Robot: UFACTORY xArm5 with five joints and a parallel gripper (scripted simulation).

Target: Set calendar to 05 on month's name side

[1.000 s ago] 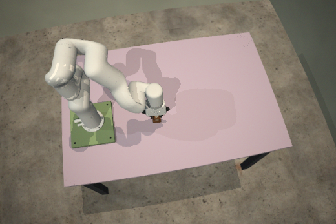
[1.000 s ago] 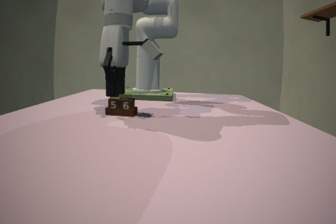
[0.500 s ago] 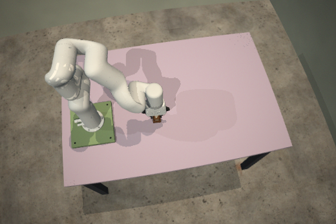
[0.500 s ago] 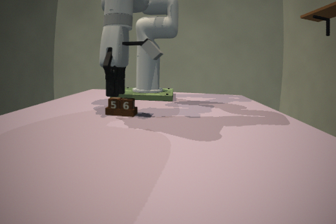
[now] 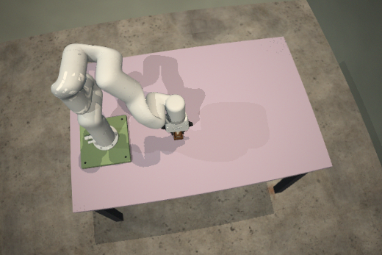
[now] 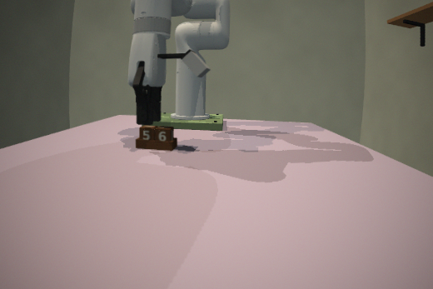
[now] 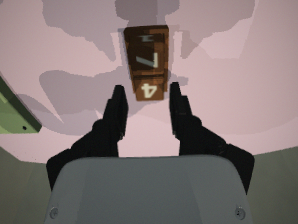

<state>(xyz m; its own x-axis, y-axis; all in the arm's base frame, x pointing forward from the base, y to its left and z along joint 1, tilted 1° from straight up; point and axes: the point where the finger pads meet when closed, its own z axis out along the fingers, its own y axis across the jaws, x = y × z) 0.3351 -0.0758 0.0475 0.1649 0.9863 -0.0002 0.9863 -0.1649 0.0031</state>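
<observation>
Right now my hand is 40 mm above the cube. From my hand the other things lie so: brown calendar tray 60 mm below, 20 mm to the left.
</observation>
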